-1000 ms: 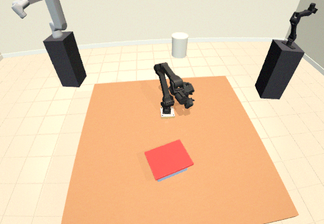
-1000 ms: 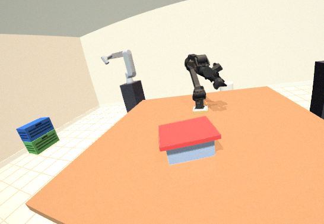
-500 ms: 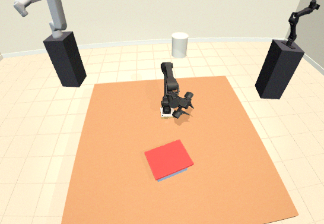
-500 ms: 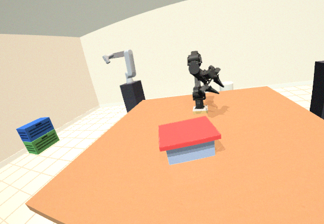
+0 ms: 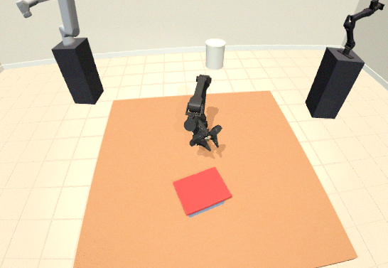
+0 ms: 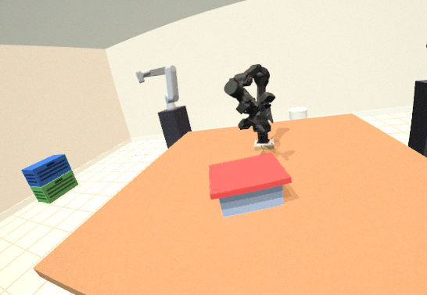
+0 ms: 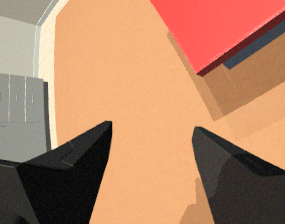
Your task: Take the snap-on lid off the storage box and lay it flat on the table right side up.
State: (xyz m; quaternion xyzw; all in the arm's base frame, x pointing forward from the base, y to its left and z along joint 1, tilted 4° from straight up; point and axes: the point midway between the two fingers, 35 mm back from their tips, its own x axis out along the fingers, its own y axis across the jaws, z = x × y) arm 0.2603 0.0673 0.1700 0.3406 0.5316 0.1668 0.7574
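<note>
The red lid is 18 cm ahead of my gripper tip, 5 cm to the right of it and 9 cm below it. Also, from my gripper tip: grey-blue storage box: 18 cm ahead, 5 cm to the right, 14 cm below.
</note>
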